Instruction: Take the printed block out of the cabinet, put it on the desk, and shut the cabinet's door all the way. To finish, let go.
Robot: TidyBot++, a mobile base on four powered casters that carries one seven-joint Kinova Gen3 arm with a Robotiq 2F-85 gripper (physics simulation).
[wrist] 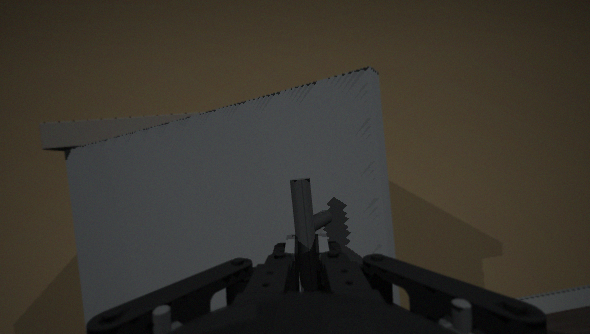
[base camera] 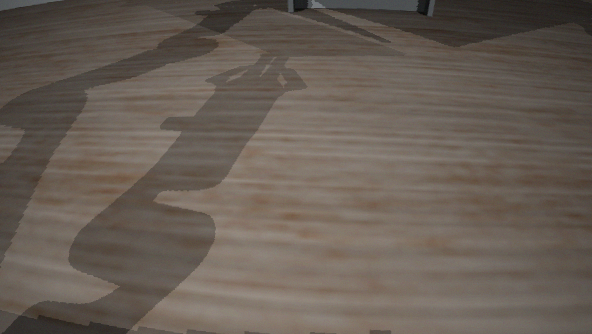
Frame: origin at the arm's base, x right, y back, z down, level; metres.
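Where they show: gripper, between the fingertips: (wrist: 307,250).
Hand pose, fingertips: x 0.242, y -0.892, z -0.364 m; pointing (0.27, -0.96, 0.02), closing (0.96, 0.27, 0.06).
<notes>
After its pixels a point has its place.
My gripper (wrist: 307,250) @(x 0.242, y -0.892, z -0.364 m) is shut on the upright bar handle (wrist: 301,205) @(x 0.239, y -0.881, z -0.394 m) of the cabinet door, low in the middle of the wrist view. The grey-white door (wrist: 200,190) @(x 0.171, y -1.002, z -0.400 m) stands at an angle, partly open, and fills much of that view. A short strip of the cabinet's body (wrist: 67,135) @(x -0.033, y -1.209, z -0.492 m) shows behind the door's top left edge. The cabinet's inside is hidden by the door. The printed block does not show in either view. I cannot make out the desk for certain.
A tan wall (wrist: 450,125) @(x 1.150, y -1.719, z -0.501 m) stands behind the cabinet, with a pale skirting board (wrist: 565,299) @(x 1.631, y -1.663, z 0.346 m) at the lower right. In the base camera view, the lower part of a pale-legged piece of furniture (base camera: 430,7) @(x 0.436, y -1.207, z 0.364 m) shows at the top, and arm-shaped shadows lie on the wooden floor (base camera: 400,175) @(x 0.145, y -0.451, z 0.396 m).
</notes>
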